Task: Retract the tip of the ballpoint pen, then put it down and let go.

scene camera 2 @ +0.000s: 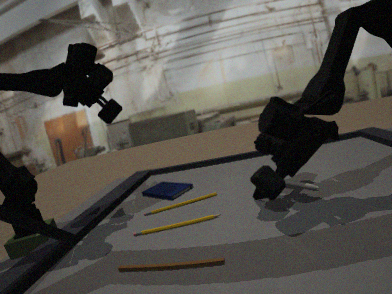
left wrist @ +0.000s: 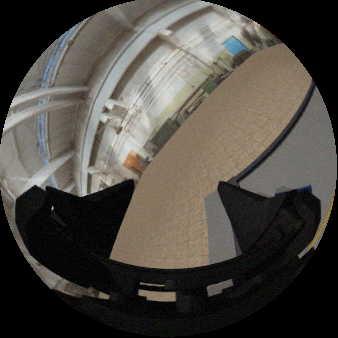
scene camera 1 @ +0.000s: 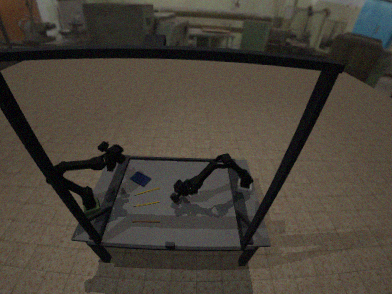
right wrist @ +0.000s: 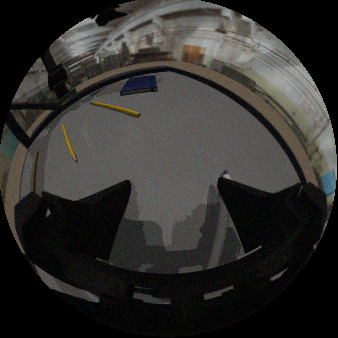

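Where they show: left gripper, fingertip midpoint: (scene camera 2: 100, 99) (left wrist: 177, 184); right gripper, fingertip midpoint: (right wrist: 174, 183); left arm's base, origin of the base link: (scene camera 1: 90, 205) (right wrist: 62, 94); right arm's base, origin of the base link: (scene camera 1: 244, 184).
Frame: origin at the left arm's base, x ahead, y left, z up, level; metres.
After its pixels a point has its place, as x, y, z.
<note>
The ballpoint pen (scene camera 2: 302, 185) {0.631, -0.202, -0.033} (right wrist: 226, 175) {0.620, -0.107, -0.030} is white with a dark end and lies on the table beside my right gripper. In the right wrist view its end shows past the right-hand finger, which hides part of the body; a pale, shaded stretch shows lower down between the fingers. Whether its tip is out cannot be made out. My right gripper (scene camera 1: 175, 198) {0.569, -0.135, -0.034} (scene camera 2: 268, 183) {0.569, -0.135, -0.034} (right wrist: 174, 183) {0.569, -0.135, -0.034} is open and empty, low over the table and pointing down close to the pen. My left gripper (scene camera 1: 103, 146) (scene camera 2: 110, 111) (left wrist: 177, 184) {0.259, 0.178, 0.282} is open and empty, raised high near the table's far left corner.
A blue notebook (scene camera 1: 140, 179) {0.376, 0.085, -0.028} (scene camera 2: 167, 190) {0.378, 0.072, -0.028} (right wrist: 139, 85) {0.406, 0.056, -0.028} lies at the back left. Two yellow pencils, one farther back (scene camera 2: 181, 204) {0.385, -0.043, -0.036} (right wrist: 115, 108) {0.420, -0.048, -0.035} and one nearer (scene camera 2: 177, 225) {0.346, -0.143, -0.035} (right wrist: 69, 142) {0.384, -0.147, -0.034}, lie in front of it. An orange-brown stick (scene camera 1: 146, 221) {0.296, -0.264, -0.033} (scene camera 2: 171, 265) {0.300, -0.267, -0.033} lies nearest the front.
</note>
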